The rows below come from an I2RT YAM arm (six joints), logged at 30 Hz.
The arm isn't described. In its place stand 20 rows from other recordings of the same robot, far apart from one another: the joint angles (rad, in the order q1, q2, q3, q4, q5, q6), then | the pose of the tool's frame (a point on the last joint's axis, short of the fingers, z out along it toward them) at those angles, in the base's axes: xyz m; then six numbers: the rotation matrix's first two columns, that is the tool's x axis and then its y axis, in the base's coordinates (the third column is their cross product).
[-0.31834, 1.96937, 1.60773, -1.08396, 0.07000, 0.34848] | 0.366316 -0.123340 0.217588 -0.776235 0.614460 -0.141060 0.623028 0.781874 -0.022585
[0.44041, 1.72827, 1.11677, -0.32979, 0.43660, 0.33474] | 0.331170 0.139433 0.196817 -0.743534 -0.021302 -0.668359 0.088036 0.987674 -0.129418
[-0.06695, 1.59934, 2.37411, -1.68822, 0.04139, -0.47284] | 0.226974 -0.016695 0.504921 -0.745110 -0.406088 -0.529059 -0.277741 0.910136 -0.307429
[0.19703, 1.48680, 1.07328, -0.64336, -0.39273, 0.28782] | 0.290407 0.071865 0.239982 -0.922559 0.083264 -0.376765 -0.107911 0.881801 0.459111
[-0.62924, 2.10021, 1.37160, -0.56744, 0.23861, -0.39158] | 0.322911 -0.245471 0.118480 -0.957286 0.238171 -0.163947 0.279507 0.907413 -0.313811
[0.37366, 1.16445, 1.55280, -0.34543, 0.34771, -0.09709] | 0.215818 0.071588 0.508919 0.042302 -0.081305 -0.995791 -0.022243 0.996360 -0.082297
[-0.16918, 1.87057, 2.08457, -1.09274, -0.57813, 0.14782] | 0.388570 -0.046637 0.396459 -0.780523 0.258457 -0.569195 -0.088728 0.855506 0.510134
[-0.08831, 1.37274, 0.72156, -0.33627, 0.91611, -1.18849] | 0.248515 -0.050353 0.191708 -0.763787 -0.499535 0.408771 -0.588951 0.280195 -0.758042
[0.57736, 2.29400, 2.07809, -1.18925, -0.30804, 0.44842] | 0.383461 0.262669 0.211091 -0.988386 -0.150780 -0.018932 -0.148149 0.928331 0.340959
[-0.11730, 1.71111, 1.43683, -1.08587, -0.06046, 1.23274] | 0.329888 -0.036708 0.259191 -0.223726 0.974557 -0.013603 0.950790 0.221297 0.216854
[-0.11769, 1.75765, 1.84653, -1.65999, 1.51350, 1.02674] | 0.301424 -0.071428 0.378378 -0.508543 0.109466 -0.854050 0.853017 -0.071010 -0.517030
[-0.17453, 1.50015, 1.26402, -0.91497, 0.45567, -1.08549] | 0.289553 -0.066963 0.281092 -0.713650 -0.680699 0.165386 -0.640380 0.538259 -0.547897
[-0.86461, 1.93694, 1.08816, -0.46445, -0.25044, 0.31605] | 0.233257 -0.259885 0.110880 -0.380079 0.909639 -0.167623 0.856706 0.414526 0.306958
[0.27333, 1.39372, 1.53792, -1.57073, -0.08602, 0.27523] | 0.213962 0.063160 0.359626 -0.993333 0.002725 -0.115249 -0.011303 0.992601 0.120893
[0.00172, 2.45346, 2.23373, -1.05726, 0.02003, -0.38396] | 0.507847 0.000161 0.181426 -0.888984 -0.376050 -0.261330 -0.354759 0.926394 -0.126256
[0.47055, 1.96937, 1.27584, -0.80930, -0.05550, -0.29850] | 0.317001 0.163461 0.137038 -0.715823 -0.693547 -0.081187 -0.697390 0.715935 0.032923
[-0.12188, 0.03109, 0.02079, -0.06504, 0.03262, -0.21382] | 0.110036 -0.014647 0.170933 -0.105643 -0.200727 -0.973934 0.134439 0.967540 -0.213991
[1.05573, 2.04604, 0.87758, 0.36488, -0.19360, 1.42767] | 0.175093 0.323241 0.067887 -0.960959 0.274059 0.038067 0.219768 0.672420 0.706791
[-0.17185, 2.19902, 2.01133, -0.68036, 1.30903, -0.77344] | 0.467865 -0.116105 0.276831 -0.998570 -0.010178 0.052475 -0.053452 0.197211 -0.978903
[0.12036, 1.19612, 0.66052, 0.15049, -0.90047, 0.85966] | 0.248586 0.058166 0.249640 -0.846153 0.371758 -0.381865 -0.236710 0.379807 0.894268
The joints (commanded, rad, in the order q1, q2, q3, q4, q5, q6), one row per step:
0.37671, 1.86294, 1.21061, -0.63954, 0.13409, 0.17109
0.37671, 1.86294, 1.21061, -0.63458, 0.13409, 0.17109
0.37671, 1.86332, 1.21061, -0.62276, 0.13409, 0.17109
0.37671, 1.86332, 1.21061, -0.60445, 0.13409, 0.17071
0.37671, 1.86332, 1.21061, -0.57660, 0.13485, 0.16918
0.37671, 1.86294, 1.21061, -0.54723, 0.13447, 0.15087
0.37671, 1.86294, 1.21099, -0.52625, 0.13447, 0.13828
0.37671, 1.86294, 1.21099, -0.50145, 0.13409, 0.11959
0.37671, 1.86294, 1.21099, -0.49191, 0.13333, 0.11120
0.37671, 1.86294, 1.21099, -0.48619, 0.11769, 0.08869
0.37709, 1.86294, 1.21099, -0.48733, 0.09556, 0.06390
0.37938, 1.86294, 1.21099, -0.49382, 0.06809, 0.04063
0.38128, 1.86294, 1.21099, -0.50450, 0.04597, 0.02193
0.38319, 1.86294, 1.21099, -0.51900, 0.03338, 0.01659
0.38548, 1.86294, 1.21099, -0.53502, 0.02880, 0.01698
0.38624, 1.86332, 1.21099, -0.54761, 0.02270, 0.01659
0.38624, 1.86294, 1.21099, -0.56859, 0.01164, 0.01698
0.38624, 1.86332, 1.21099, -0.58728, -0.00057, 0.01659
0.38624, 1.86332, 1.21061, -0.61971, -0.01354, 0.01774
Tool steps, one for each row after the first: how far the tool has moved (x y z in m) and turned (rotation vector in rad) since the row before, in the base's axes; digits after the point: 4 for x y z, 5 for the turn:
0.0005, 0.0002, 0.0002, 0.00182, -0.00461, 0.00000
0.0012, 0.0005, 0.0002, 0.00421, -0.01064, 0.00000
0.0018, 0.0007, 0.0006, 0.00661, -0.01702, 0.00036
0.0027, 0.0010, 0.0010, 0.00905, -0.02615, 0.00119
0.0028, 0.0011, 0.0012, 0.00448, -0.02757, 0.01714
0.0020, 0.0008, 0.0010, 0.00291, -0.02000, 0.01158
0.0023, 0.0009, 0.0011, 0.00174, -0.02329, 0.01717
0.0009, 0.0004, 0.0004, 0.00057, -0.00883, 0.00790
0.0004, 0.0007, 0.0002, 0.00563, -0.00089, 0.02682
-0.0004, 0.0008, -0.0001, 0.00770, 0.00711, 0.03203
-0.0012, 0.0015, -0.0004, 0.01117, 0.01347, 0.03480
-0.0015, 0.0010, -0.0005, 0.00733, 0.01558, 0.02796
-0.0018, 0.0005, -0.0006, 0.00328, 0.01717, 0.01179
-0.0019, 0.0003, -0.0007, -0.00194, 0.01648, 0.00368
-0.0014, 0.0000, -0.0006, 0.00024, 0.01411, 0.00337
-0.0022, -0.0005, -0.0007, 0.00196, 0.02303, 0.00354
-0.0019, -0.0003, -0.0008, 0.00336, 0.02195, 0.00445
-0.0034, -0.0009, -0.0012, -0.00061, 0.03518, 0.00292

